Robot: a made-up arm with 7 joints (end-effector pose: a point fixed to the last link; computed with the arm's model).
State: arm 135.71 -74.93 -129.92 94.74 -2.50 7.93 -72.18
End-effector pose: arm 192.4 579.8 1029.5 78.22 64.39 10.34
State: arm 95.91 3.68 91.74 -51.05 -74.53 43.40 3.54
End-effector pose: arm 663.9 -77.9 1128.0 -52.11 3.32 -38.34
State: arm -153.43 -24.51 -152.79 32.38 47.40 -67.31 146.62
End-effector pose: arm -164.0 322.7 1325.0 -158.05 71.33 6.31
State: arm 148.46 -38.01 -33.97 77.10 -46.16 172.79 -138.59
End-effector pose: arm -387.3 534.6 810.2 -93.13 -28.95 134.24
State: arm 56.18 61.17 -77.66 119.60 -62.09 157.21 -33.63
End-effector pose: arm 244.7 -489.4 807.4 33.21 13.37 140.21
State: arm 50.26 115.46 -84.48 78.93 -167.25 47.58 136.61
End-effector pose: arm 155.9 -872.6 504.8 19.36 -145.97 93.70
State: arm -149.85 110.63 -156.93 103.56 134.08 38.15 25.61
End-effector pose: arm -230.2 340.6 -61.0 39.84 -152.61 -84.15
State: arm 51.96 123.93 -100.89 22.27 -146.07 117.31 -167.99
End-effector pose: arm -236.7 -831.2 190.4 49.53 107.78 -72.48
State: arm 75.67 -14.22 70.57 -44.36 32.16 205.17 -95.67
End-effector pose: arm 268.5 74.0 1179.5 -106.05 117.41 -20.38
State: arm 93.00 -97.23 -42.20 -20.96 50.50 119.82 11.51
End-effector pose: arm 23.3 837.7 559.6 -41.48 -34.92 -52.25
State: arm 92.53 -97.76 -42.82 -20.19 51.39 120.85 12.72
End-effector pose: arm 33.8 838.5 543.9 -42.59 -33.91 -51.74
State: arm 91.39 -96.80 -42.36 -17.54 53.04 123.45 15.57
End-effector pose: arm 68.4 837.4 535.6 -44.35 -28.93 -51.26
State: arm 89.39 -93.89 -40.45 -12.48 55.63 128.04 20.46
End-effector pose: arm 130.7 829.4 535.9 -46.07 -18.72 -50.83
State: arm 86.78 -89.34 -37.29 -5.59 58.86 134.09 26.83
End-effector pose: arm 206.0 808.8 541.4 -46.18 -4.54 -50.26
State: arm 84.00 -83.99 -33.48 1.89 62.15 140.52 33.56
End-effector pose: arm 273.1 777.6 548.3 -43.84 10.61 -49.40
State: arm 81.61 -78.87 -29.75 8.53 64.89 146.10 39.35
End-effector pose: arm 317.9 745.5 556.0 -39.93 23.48 -48.30
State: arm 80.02 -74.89 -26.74 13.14 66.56 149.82 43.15
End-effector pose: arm 339.8 722.5 565.6 -36.33 31.99 -47.24
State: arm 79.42 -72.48 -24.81 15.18 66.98 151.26 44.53
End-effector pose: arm 345.2 712.6 578.1 -34.41 35.73 -46.40
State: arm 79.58 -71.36 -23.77 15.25 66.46 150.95 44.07
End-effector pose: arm 341.5 712.5 592.3 -34.12 36.02 -45.85
